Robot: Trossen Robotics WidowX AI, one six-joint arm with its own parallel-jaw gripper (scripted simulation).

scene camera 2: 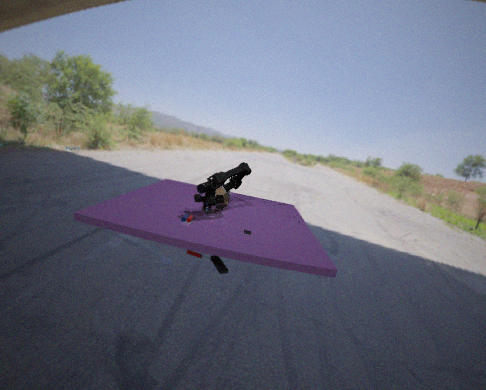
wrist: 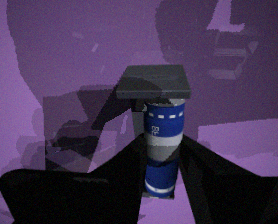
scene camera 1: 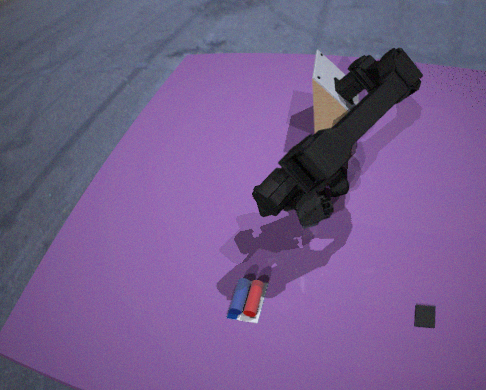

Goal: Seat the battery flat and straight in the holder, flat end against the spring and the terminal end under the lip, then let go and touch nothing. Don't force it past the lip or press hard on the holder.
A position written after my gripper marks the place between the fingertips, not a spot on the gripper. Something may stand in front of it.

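Note:
You'd see my gripper [scene camera 1: 301,207] here, and the wrist view shows the gripper [wrist: 161,139] too. There's also a battery [wrist: 164,120].

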